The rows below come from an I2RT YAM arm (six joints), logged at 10 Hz.
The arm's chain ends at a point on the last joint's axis. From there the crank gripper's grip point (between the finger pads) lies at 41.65 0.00 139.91 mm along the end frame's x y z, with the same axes.
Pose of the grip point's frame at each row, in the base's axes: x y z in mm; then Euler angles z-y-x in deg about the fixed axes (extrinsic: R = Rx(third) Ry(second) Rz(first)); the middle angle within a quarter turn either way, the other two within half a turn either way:
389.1 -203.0 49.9 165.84 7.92 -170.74
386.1 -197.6 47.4 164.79 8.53 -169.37
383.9 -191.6 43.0 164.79 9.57 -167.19
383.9 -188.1 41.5 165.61 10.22 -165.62
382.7 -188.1 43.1 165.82 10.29 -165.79
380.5 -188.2 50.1 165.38 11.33 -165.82
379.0 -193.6 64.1 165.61 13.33 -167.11
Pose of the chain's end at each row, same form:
409.8 -216.1 193.8 165.84 7.92 -170.74
405.1 -213.5 191.3 164.79 8.53 -169.37
400.3 -213.0 186.5 164.79 9.57 -167.19
398.8 -214.0 184.4 165.61 10.22 -165.62
397.4 -213.8 186.0 165.82 10.29 -165.79
392.5 -213.6 193.4 165.38 11.33 -165.82
386.0 -216.0 208.2 165.61 13.33 -167.11

